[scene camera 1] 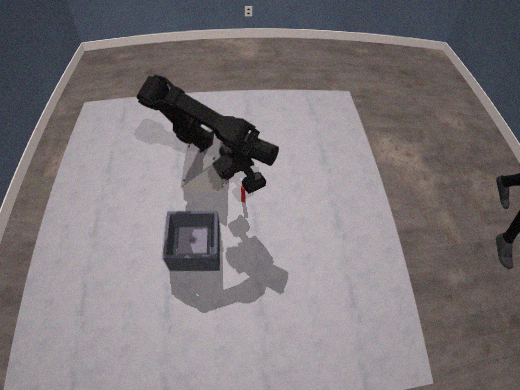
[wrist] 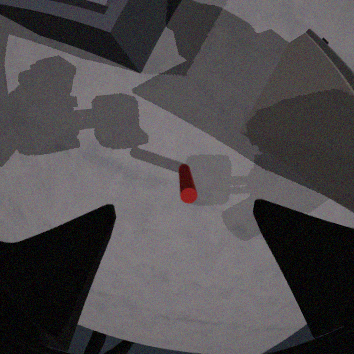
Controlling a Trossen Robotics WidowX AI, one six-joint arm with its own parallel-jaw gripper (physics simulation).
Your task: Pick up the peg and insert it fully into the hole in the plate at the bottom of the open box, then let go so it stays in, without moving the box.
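Where they show: gripper, fingertip midpoint: (scene camera 1: 242, 182) (wrist: 184, 209); arm's base, origin of the base link: (scene camera 1: 207, 141).
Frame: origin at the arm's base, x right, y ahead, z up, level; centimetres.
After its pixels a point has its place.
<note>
The red peg (scene camera 1: 243, 194) {y 16.5, x -12.8, z -8.0 cm} (wrist: 186, 184) {y 16.3, x -12.2, z -5.5 cm} stands upright on the pale mat, to the right of the open box in the scene view. My gripper (scene camera 1: 240, 174) {y 16.6, x -12.4, z -1.4 cm} (wrist: 184, 209) {y 16.6, x -12.4, z -1.4 cm} is wide open and above the mat, with nothing held. In the wrist view the peg shows between and slightly beyond the two black fingertips, its round top towards me. The dark grey open box (scene camera 1: 192, 263) {y 42.4, x 1.9, z -6.9 cm} (wrist: 145, 31) {y 26.2, x -2.1, z -8.3 cm} stands left of the peg. Inside it lies the light plate (scene camera 1: 201, 237) {y 33.5, x -0.2, z -7.0 cm} with a small dark hole (scene camera 1: 193, 240) {y 33.6, x 2.6, z -8.9 cm} near its middle. The hole does not show in the wrist view.
The pale mat (scene camera 1: 310, 300) {y 51.9, x -33.4, z -12.8 cm} lies under the arm, peg and box. The box's near corner shows at the upper left of the wrist view. The arm's base is at the wrist view's right edge. Shadows of the arm fall around the peg and box.
</note>
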